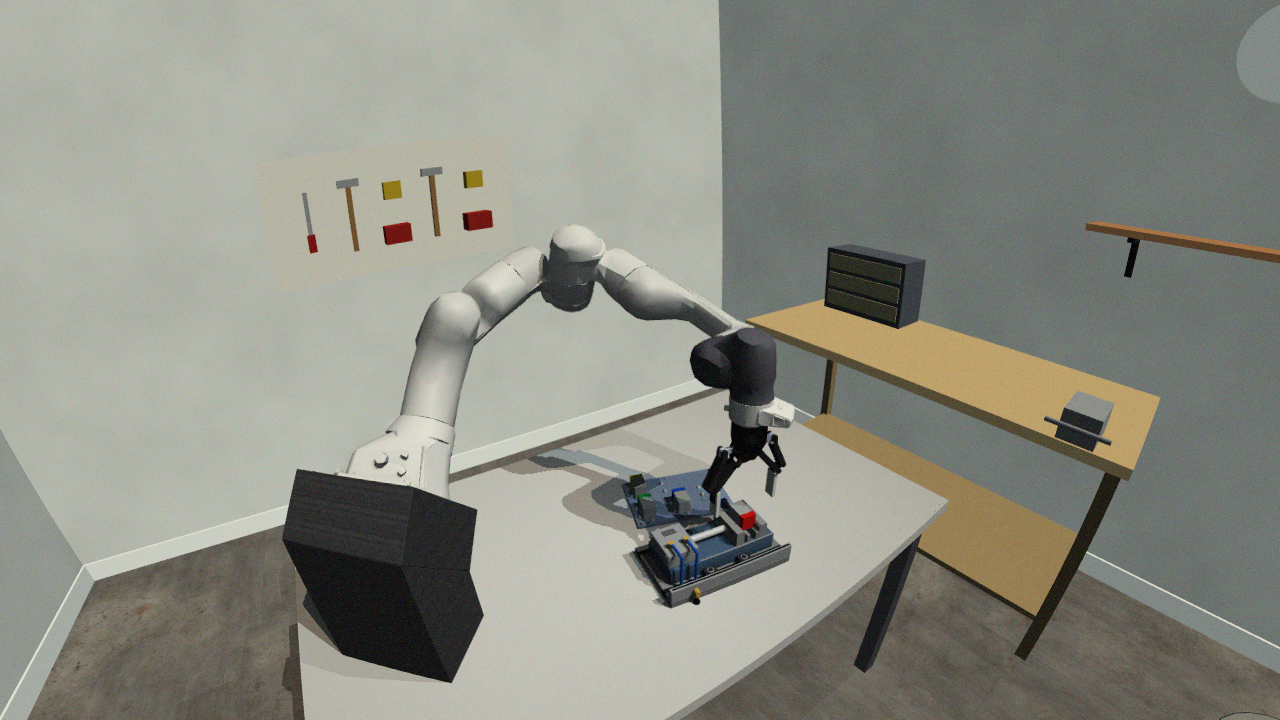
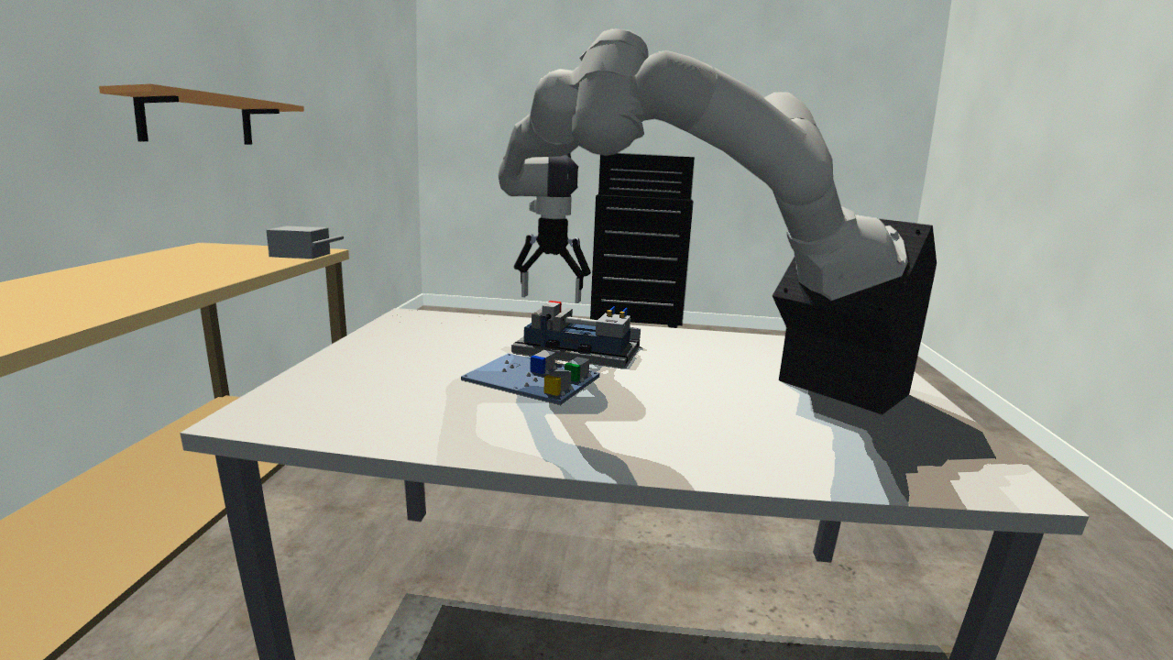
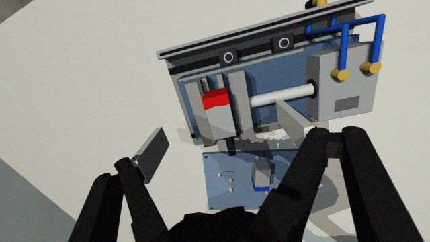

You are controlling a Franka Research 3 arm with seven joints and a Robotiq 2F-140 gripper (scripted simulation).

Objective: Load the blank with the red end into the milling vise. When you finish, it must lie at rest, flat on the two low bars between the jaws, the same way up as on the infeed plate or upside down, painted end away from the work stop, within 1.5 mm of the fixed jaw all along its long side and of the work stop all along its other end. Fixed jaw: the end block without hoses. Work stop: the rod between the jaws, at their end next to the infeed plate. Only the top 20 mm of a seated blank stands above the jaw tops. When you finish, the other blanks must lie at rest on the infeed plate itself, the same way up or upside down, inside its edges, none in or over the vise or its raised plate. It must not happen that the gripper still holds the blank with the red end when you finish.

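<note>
Now: the fixed jaw 2 cm ahead of my hand and 6 cm below it. Round my hand: vise: 7 cm behind, 1 cm to the right, 10 cm below; then moving jaw: 3 cm behind, 1 cm to the right, 6 cm below; then white rod: 9 cm behind, 2 cm to the right, 6 cm below.
</note>
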